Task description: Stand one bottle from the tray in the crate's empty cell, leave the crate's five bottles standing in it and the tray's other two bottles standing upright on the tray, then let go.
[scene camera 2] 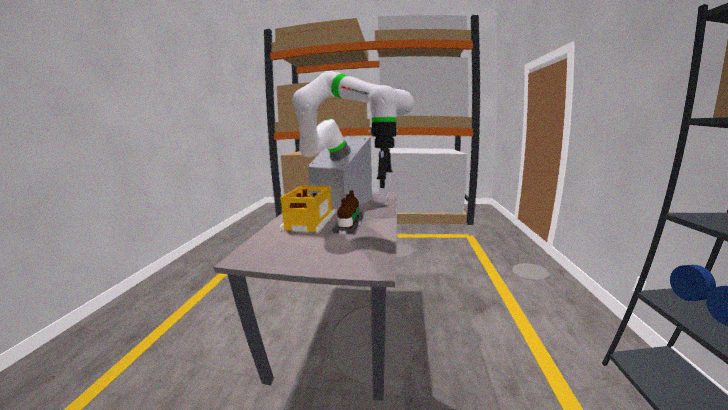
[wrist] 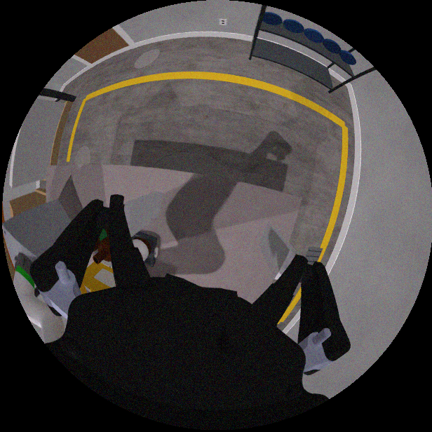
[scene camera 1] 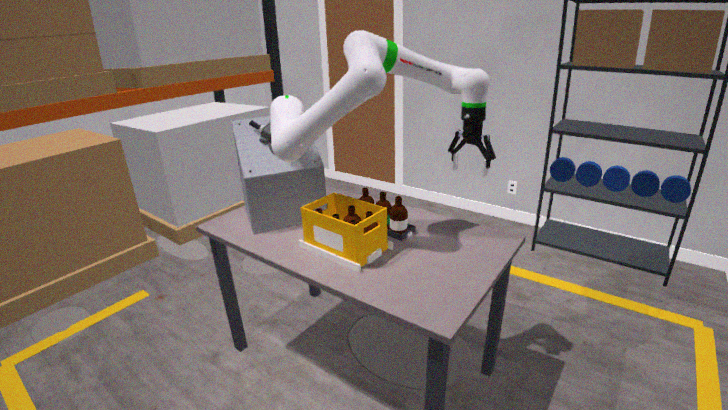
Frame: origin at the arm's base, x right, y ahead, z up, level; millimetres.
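Seen in the pictures: gripper, fingertip midpoint: (scene camera 2: 385,192) (scene camera 1: 469,172); arm's base at its link origin: (scene camera 2: 340,153).
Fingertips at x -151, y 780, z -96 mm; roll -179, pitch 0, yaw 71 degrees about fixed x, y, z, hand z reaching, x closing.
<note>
Pixels of each thing's top centre, then the offset from my fingertips to it. "pt": a spot on its surface instead. Level surfaces: height alone.
- yellow crate at its top centre: (scene camera 1: 343,207) (scene camera 2: 306,191) dy -408, dx +351, dz -67 mm
- small dark tray at a spot on its surface: (scene camera 1: 402,234) pt dy -220, dx +211, dz -218 mm
- nearest bottle at its top centre: (scene camera 1: 398,197) (scene camera 2: 344,198) dy -256, dx +156, dz -82 mm
- middle bottle at its top centre: (scene camera 1: 382,192) (scene camera 2: 348,194) dy -334, dx +130, dz -82 mm
- far bottle at its top centre: (scene camera 1: 365,188) dy -423, dx +107, dz -82 mm
- white base at a spot on its surface: (scene camera 1: 331,256) pt dy -415, dx +457, dz -222 mm
- table at its surface level: dz -242 mm
The yellow crate (scene camera 1: 350,245) (scene camera 2: 300,217) (wrist: 91,286) stands on the table, with brown bottle tops (scene camera 1: 351,213) showing inside; its cells are mostly hidden by the walls. Beside it, three brown bottles stand upright on a small dark tray (scene camera 1: 402,234): the nearest bottle (scene camera 1: 398,209) with a white label, the middle bottle (scene camera 1: 383,200) and the far bottle (scene camera 1: 365,195). In scene camera 2 the bottles overlap. The gripper (scene camera 1: 470,167) (scene camera 2: 382,184) is open and empty, pointing down, well above the bottles and off to the side of the tray away from the crate.
A white base (scene camera 1: 331,256) lies under the crate. The grey robot pedestal (scene camera 1: 282,196) (scene camera 2: 326,175) stands at one end of the table (scene camera 1: 407,285) (scene camera 2: 300,262). A dark shelf unit (scene camera 1: 624,136) with blue round items stands by the wall, away from the table.
</note>
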